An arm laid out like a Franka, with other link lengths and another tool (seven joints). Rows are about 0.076 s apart.
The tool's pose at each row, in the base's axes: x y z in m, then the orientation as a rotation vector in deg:
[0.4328, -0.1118, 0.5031, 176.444, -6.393, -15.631]
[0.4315, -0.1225, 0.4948, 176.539, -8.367, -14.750]
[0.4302, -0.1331, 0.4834, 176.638, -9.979, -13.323]
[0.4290, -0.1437, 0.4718, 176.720, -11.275, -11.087]
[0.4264, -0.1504, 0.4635, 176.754, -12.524, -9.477]
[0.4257, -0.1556, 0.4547, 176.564, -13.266, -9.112]
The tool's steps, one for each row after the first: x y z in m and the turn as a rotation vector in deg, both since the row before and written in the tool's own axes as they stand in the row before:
[0.0010, 0.0103, 0.0088, 0.234, 0.538, 1.272]
[0.0016, 0.0100, 0.0119, 0.199, 0.895, 1.048]
[0.0017, 0.0100, 0.0120, 0.151, 1.422, 0.862]
[-0.0007, 0.0065, 0.0088, 0.141, 1.017, 0.823]
[0.0010, 0.0048, 0.0090, -0.112, 0.228, 0.499]

